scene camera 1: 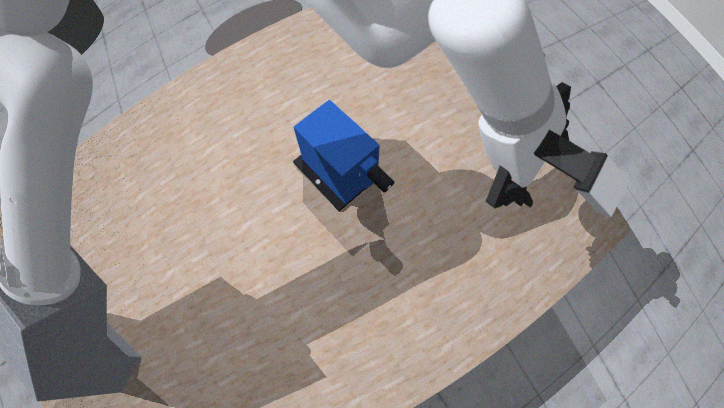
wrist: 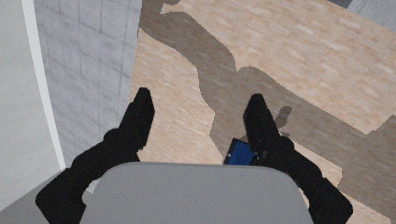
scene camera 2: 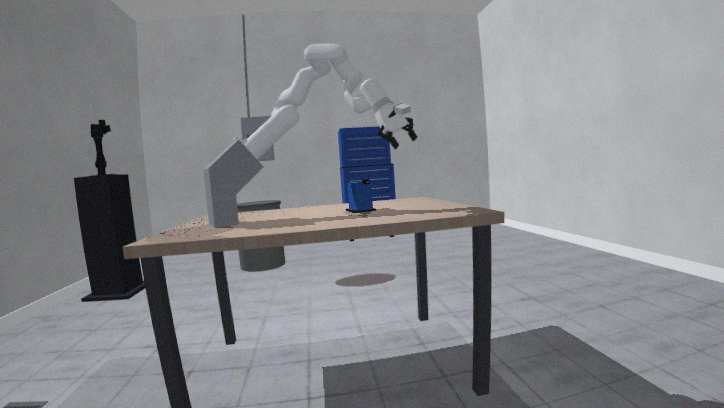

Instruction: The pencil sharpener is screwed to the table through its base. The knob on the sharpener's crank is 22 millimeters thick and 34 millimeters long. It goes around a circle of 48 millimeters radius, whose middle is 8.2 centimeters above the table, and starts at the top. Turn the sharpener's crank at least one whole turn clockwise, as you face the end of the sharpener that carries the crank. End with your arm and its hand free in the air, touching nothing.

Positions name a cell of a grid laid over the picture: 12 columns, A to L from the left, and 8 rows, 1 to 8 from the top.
Scene:
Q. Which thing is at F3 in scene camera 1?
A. A blue pencil sharpener.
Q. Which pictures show my gripper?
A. Scene camera 1, the wrist view and scene camera 2: all of them.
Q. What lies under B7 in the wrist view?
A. My gripper.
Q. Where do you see a blue pencil sharpener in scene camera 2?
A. F4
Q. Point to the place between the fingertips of my gripper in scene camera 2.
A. G3

